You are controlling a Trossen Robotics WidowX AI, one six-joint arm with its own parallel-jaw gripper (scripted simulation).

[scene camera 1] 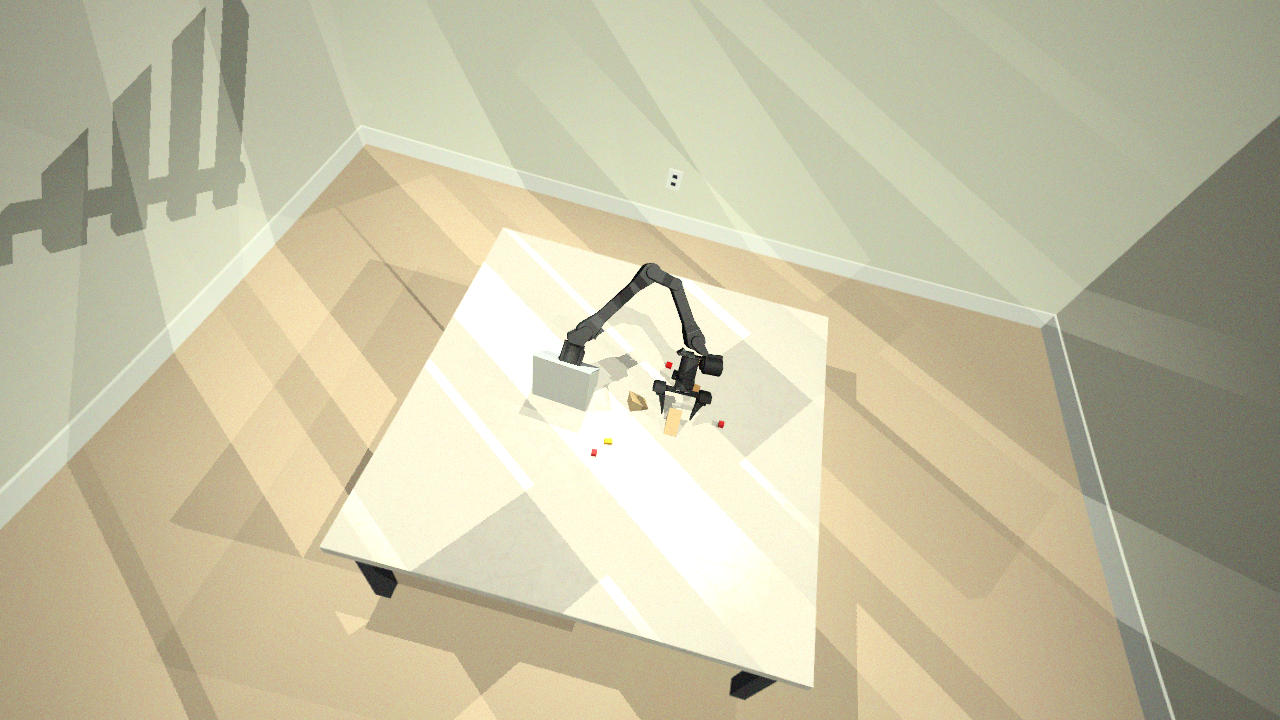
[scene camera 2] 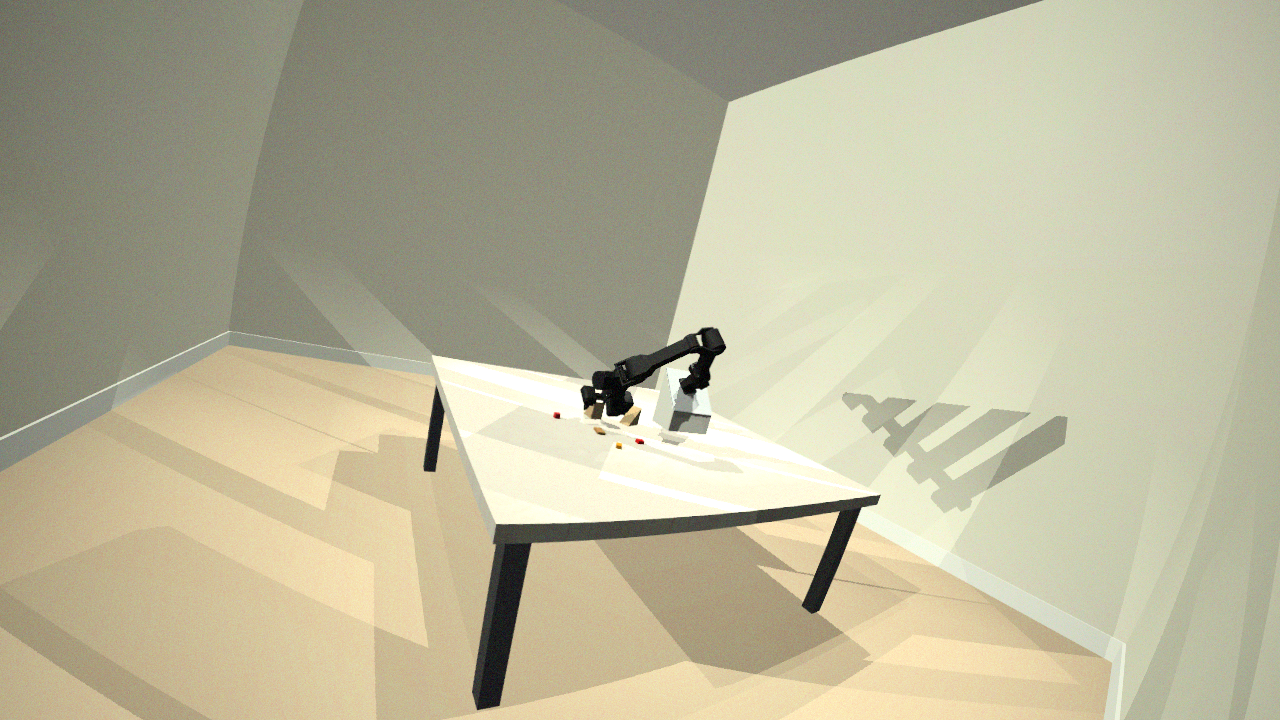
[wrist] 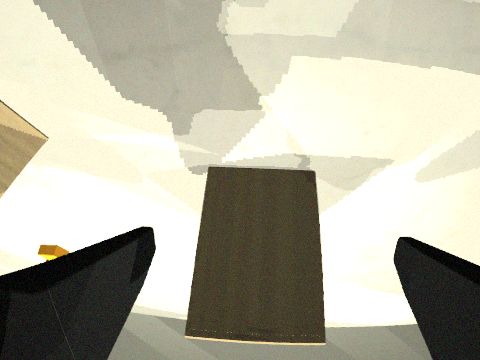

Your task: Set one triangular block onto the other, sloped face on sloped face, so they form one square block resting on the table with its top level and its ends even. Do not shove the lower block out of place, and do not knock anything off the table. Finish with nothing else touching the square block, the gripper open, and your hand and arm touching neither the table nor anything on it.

My gripper [scene camera 1: 675, 417] is open, with nothing in its grasp. Further things: a triangular block [wrist: 257, 278].
My gripper shows as well in scene camera 2 [scene camera 2: 595, 410] and in the wrist view [wrist: 276, 245].
